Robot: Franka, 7 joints.
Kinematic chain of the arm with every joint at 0, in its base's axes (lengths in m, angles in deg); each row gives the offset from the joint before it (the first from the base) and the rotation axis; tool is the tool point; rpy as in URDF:
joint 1: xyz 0 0 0.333 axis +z
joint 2: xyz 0 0 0 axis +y
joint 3: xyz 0 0 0.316 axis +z
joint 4: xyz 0.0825 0 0 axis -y
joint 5: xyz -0.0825 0 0.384 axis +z
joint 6: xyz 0 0 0 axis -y
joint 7: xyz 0.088 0 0 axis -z
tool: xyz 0 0 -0.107 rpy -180 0 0
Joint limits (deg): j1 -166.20..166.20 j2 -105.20..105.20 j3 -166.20..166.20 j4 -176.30..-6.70 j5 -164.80..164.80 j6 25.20..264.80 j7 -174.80..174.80
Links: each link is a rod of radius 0.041 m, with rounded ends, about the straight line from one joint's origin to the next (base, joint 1, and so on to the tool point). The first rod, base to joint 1, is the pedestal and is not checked.
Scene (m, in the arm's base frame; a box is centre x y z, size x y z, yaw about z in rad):
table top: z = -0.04
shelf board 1: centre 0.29 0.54 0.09 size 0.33 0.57 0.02 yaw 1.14
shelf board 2: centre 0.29 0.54 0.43 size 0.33 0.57 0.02 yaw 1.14
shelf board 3: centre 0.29 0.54 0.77 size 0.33 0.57 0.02 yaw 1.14
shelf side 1: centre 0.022 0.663 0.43 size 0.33 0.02 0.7 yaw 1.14
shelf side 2: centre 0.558 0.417 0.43 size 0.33 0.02 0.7 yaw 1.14
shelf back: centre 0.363 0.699 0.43 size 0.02 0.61 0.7 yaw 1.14
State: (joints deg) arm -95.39 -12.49 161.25 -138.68 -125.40 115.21 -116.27
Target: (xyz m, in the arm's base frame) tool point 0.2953 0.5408 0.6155
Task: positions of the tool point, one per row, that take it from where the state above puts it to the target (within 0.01 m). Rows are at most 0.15 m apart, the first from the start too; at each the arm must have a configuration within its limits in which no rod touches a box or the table.
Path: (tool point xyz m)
1: 0.2289 0.3804 0.2492
2: 0.2039 0.3263 0.2493
3: 0.1762 0.2721 0.2431
4: 0.1786 0.3063 0.3292
5: 0.1767 0.3153 0.4251
6: 0.1708 0.2964 0.5233
7: 0.1613 0.2493 0.6155
8: 0.1922 0.2971 0.6402
9: 0.2225 0.3525 0.6536
10: 0.2507 0.4131 0.6544
11: 0.2755 0.4767 0.6418
12: 0.2953 0.5408 0.6155

